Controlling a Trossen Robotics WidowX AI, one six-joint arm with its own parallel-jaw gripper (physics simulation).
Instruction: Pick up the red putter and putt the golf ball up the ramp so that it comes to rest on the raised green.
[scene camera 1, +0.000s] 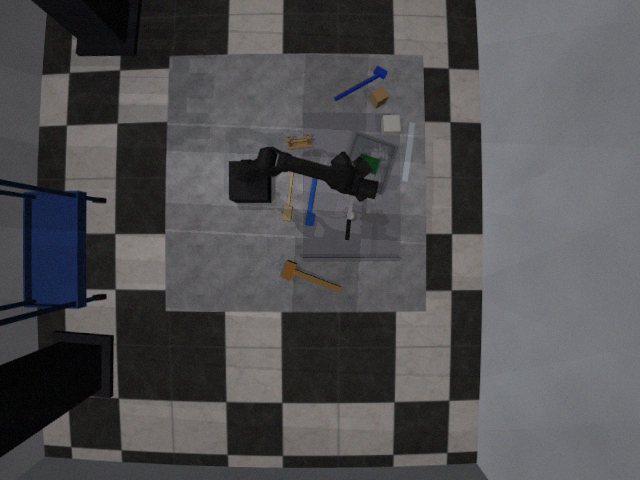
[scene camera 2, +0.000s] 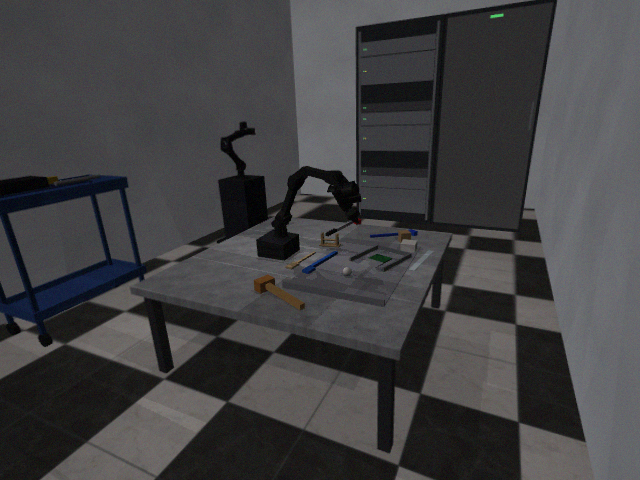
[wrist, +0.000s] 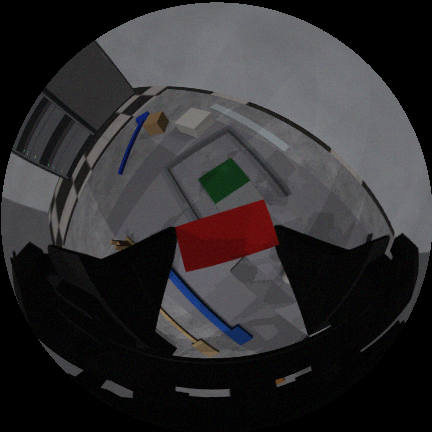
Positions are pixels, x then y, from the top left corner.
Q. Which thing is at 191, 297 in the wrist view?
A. A blue bar.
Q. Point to a grey putting mat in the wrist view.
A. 311, 208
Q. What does the white cube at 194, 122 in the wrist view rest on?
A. A grey putting mat.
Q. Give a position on a red putter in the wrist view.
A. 246, 229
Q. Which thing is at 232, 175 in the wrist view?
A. A raised green.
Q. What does my gripper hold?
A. A red putter.
